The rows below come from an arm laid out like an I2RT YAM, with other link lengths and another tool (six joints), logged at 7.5 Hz.
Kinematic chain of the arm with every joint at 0, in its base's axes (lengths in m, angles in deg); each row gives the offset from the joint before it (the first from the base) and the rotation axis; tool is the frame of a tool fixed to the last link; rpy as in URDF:
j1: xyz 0 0 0.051 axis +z
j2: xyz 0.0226 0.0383 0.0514 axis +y
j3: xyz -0.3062 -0.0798 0 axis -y
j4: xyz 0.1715 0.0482 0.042 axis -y
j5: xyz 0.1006 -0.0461 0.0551 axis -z
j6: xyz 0.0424 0 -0.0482 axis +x
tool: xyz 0.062 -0.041 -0.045 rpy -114.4 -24.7 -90
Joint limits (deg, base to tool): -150..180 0..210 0..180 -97..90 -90..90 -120..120
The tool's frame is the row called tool.
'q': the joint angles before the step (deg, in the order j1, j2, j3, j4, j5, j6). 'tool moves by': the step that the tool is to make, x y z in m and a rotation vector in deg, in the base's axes. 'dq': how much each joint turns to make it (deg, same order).
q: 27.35, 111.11, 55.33, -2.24, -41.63, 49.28
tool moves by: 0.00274, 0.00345, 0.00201, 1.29, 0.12, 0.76
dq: 0.00, 0.52, 0.98, 0.03, -1.42, 0.00
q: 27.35, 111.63, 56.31, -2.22, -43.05, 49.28
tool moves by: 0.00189, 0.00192, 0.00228, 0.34, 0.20, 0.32
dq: 0.05, 0.22, 1.18, -1.00, -0.48, -0.03
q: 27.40, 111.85, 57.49, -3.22, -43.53, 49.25
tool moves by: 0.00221, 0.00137, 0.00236, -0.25, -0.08, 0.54
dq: 0.13, 0.20, 1.73, -2.04, 0.00, -0.67
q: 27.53, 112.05, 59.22, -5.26, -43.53, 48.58
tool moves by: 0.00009, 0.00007, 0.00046, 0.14, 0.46, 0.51
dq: -0.07, 0.28, 0.76, -1.13, -0.59, -0.44
